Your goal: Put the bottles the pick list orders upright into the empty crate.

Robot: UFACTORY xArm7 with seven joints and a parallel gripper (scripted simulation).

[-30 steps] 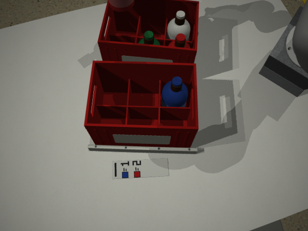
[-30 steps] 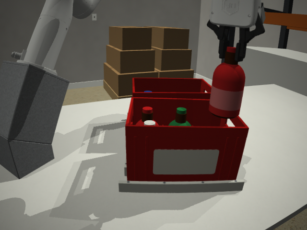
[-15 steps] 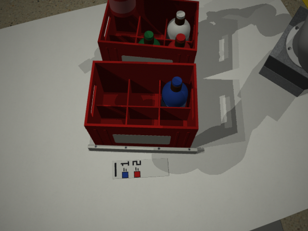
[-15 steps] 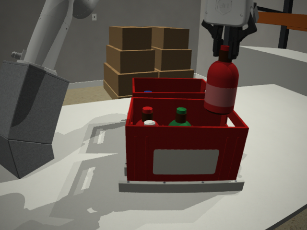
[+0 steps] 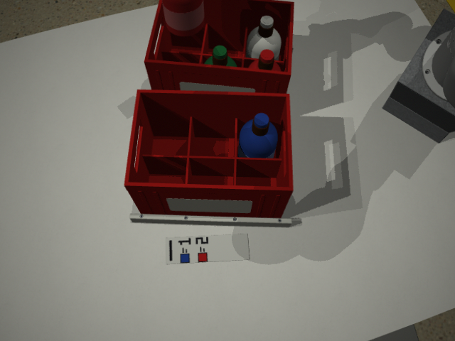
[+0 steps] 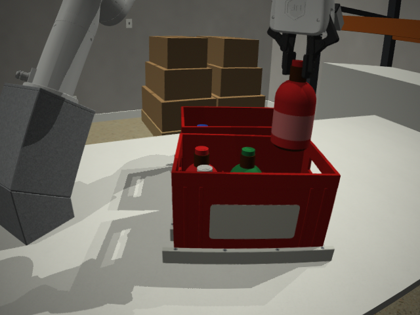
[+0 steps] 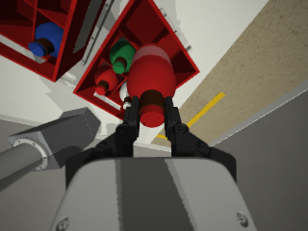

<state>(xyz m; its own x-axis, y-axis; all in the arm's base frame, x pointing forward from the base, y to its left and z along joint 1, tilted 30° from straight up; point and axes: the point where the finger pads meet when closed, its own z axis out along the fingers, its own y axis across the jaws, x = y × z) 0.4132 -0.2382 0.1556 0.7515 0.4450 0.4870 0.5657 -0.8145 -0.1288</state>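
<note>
Now: the red bottle 7 cm below my hand. Also, from my hand: green bottle: 6 cm behind, 5 cm to the left, 25 cm below; white bottle: 16 cm behind, 3 cm to the right, 25 cm below; blue bottle: 13 cm behind, 20 cm to the left, 25 cm below.
</note>
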